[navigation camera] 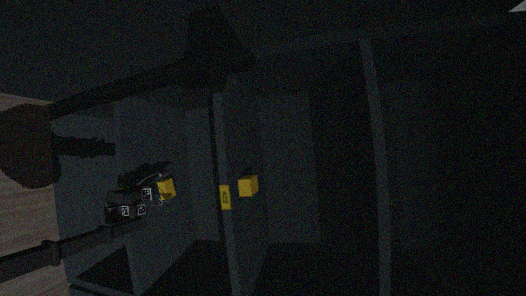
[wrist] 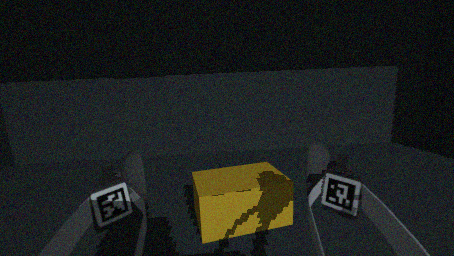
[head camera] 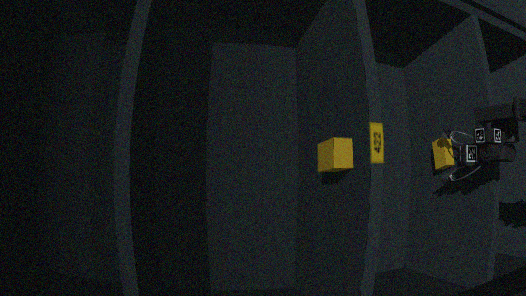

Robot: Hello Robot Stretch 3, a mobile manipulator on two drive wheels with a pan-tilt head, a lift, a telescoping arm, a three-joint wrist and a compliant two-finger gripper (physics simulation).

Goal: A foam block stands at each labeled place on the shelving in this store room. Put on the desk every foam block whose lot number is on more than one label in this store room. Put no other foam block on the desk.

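Places are measured from the robot's base along level axes (x ahead, y left, z up), in metres.
Pixels of known places: gripper, fingertip midpoint: (navigation camera: 168, 187) (wrist: 225, 163) (head camera: 441, 156).
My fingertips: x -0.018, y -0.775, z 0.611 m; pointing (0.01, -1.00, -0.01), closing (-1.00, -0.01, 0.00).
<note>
For each thing: its middle in the pictures, then the offset to it from my fingertips. "pt": a spot on its surface instead. Level surfaces: height alone.
- second yellow foam block, body centre: (head camera: 334, 155) (navigation camera: 248, 185) 0.004 m ahead, 0.049 m left, 0.402 m up
- yellow label, surface spot: (head camera: 377, 143) (navigation camera: 224, 196) pt 0.017 m back, 0.173 m left, 0.363 m up
- dark shelving, surface spot: (head camera: 123, 150) (navigation camera: 381, 179) pt 0.009 m ahead, 0.173 m left, 0.818 m up
- wood-coloured floor, surface height: 0.611 m down
A yellow foam block (head camera: 440, 154) (navigation camera: 167, 188) (wrist: 242, 210) stands on a grey shelf board, with a shadow across it in the wrist view. My gripper (head camera: 453, 156) (navigation camera: 161, 189) (wrist: 225, 163) is open, with one finger out on each side of this block and a gap beside each finger. A second yellow foam block (head camera: 336, 155) (navigation camera: 248, 185) stands in the neighbouring bay. A yellow label (head camera: 377, 143) (navigation camera: 225, 197) is on the board edge between the two blocks; its turned, blurred number seems to read 422. The desk does not show.
The dark shelving (head camera: 123, 150) (navigation camera: 380, 175) has long board edges on both sides of the second block's bay. A grey back panel (wrist: 200, 110) rises behind the nearer block. My arm (navigation camera: 30, 261) reaches in from the left in the navigation view, over a wood-coloured floor (navigation camera: 22, 215).
</note>
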